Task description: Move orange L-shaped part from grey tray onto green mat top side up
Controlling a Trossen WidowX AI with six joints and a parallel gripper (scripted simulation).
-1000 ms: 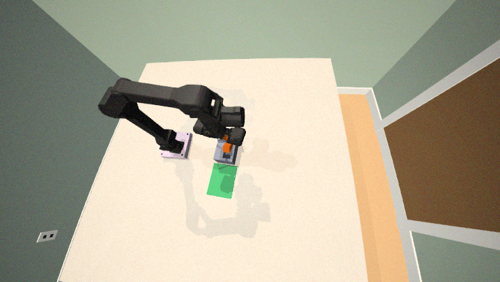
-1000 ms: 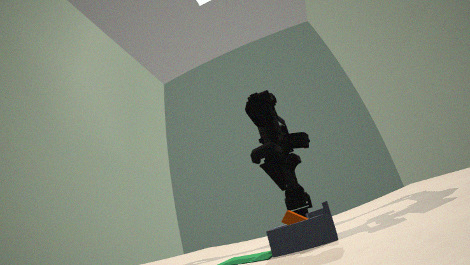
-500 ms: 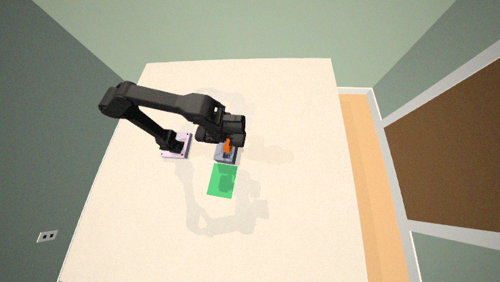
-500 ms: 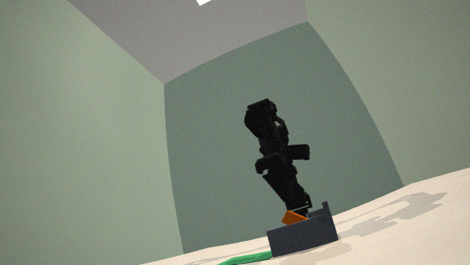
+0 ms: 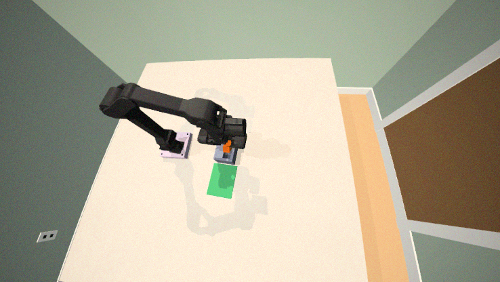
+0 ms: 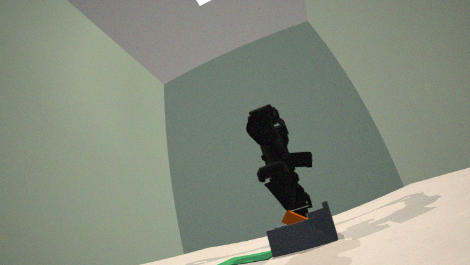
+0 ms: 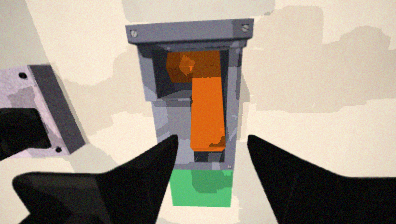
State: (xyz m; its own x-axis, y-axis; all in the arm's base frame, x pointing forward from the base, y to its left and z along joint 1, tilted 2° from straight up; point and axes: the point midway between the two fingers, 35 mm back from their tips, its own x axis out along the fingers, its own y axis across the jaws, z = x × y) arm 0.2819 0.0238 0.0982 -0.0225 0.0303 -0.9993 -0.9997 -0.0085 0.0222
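The orange L-shaped part lies 6 cm below my gripper tip, 3 cm to the left of it and 2 cm behind it. The rest, counted from my gripper tip: green mat (14 cm to the right, 11 cm below, 2 cm behind).
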